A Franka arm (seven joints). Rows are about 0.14 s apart.
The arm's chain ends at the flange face. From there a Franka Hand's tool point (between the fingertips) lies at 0.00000 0.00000 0.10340 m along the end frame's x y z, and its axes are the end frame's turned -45 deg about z.
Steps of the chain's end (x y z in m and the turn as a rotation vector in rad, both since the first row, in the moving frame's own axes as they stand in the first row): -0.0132 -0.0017 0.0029 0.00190 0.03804 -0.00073; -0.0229 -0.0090 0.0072 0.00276 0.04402 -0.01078; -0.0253 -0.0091 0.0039 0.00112 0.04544 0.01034; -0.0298 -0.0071 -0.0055 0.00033 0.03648 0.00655; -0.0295 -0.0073 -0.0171 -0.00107 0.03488 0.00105; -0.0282 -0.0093 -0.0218 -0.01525 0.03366 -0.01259; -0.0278 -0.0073 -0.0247 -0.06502 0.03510 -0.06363; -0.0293 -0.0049 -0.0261 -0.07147 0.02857 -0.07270; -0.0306 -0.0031 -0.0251 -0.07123 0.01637 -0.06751
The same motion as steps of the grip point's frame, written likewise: -0.0052 -0.0079 0.0028 -0.02555 0.02824 -0.00073; -0.0064 -0.0196 0.0071 -0.02918 0.03308 -0.01078; -0.0081 -0.0211 0.0038 -0.03134 0.03292 0.01034; -0.0134 -0.0234 -0.0056 -0.02556 0.02603 0.00655; -0.0132 -0.0234 -0.0172 -0.02542 0.02391 0.00105; -0.0120 -0.0229 -0.0219 -0.03458 0.01302 -0.01259; -0.0164 -0.0174 -0.0250 -0.07080 -0.02116 -0.06363; -0.0201 -0.0168 -0.0264 -0.07074 -0.03033 -0.07270; -0.0232 -0.0173 -0.0254 -0.06194 -0.03879 -0.06751
